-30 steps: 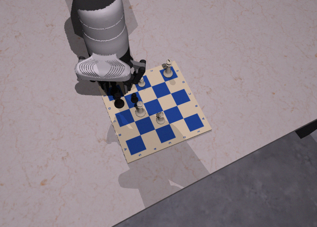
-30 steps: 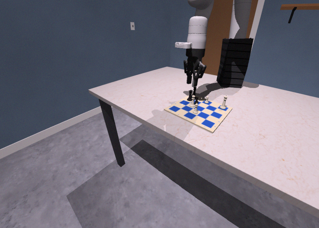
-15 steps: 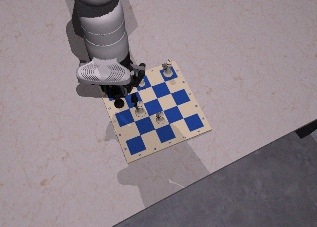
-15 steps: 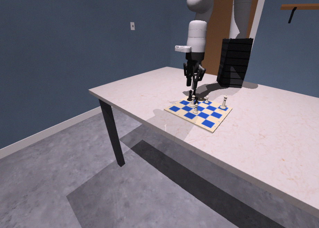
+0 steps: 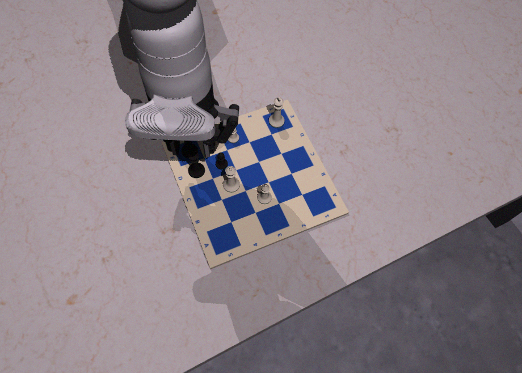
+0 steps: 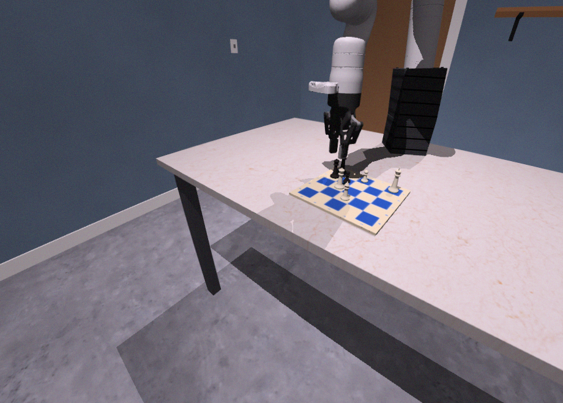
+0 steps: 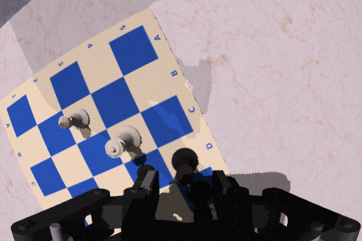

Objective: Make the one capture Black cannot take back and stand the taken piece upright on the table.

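The tall black piece is 50 mm below my hand and 40 mm behind it. Also, from my hand: chessboard: 80 mm below, 70 mm to the left, 50 mm ahead; then white pawn: 70 mm to the left, 70 mm below, 30 mm behind; then black pawn: 70 mm below, 40 mm to the left, 10 mm ahead.
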